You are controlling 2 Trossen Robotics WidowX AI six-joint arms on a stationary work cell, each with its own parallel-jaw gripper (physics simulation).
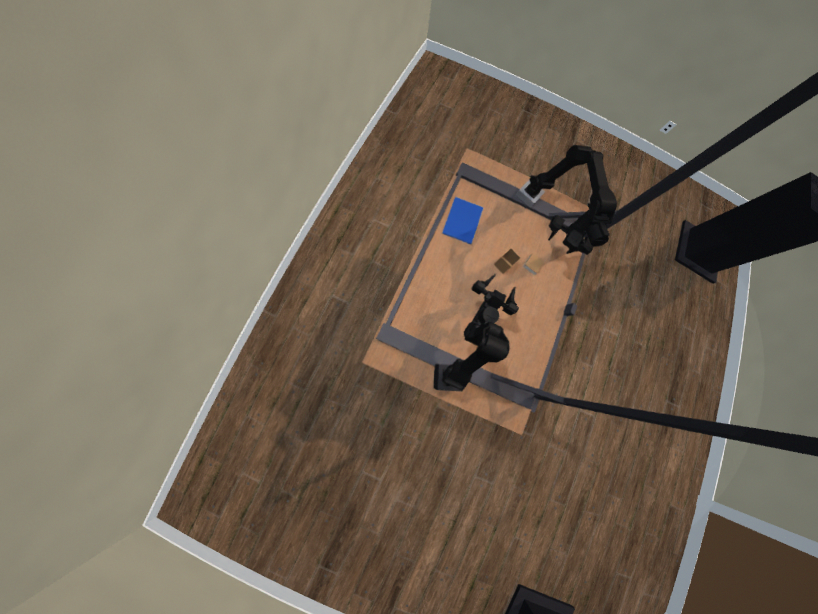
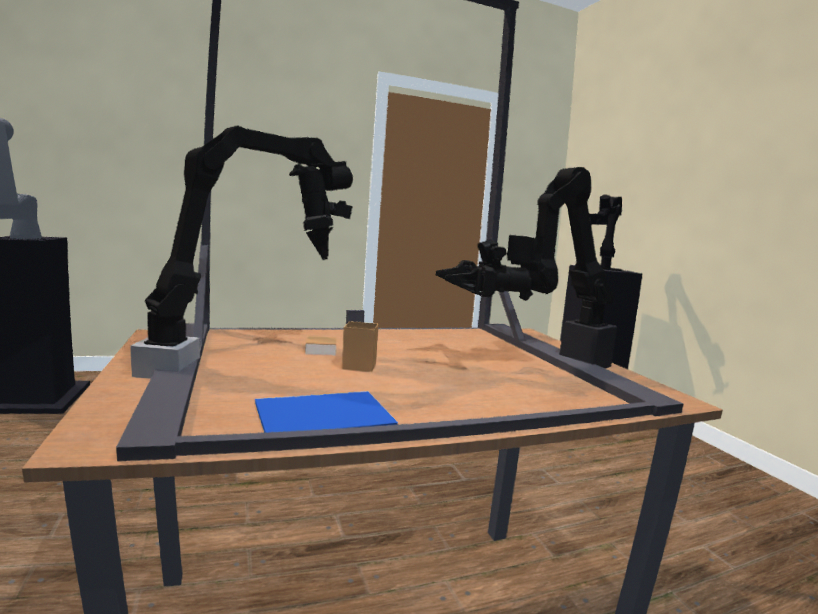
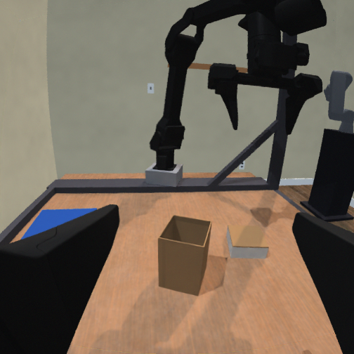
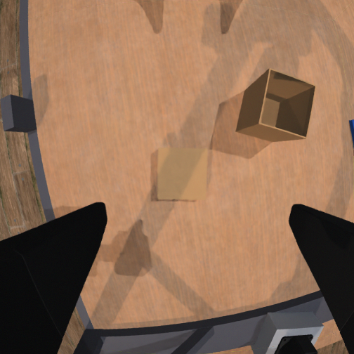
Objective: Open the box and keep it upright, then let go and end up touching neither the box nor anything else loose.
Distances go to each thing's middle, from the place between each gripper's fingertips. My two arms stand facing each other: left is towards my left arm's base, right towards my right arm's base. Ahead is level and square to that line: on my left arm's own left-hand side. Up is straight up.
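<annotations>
My right gripper: 180 mm above the brown box (image 2: pixel 360 339), 130 mm short of it, 70 mm to the right of it. Blue mat (image 2: pixel 357 409): 230 mm below my right hand, 390 mm ahead of it, 40 mm to the right of it.
Brown box: 170 mm below my left hand, 170 mm to the right of it, 10 mm behind it. Blue mat: 210 mm below my left hand, 280 mm to the right of it, 250 mm ahead of it.
</annotations>
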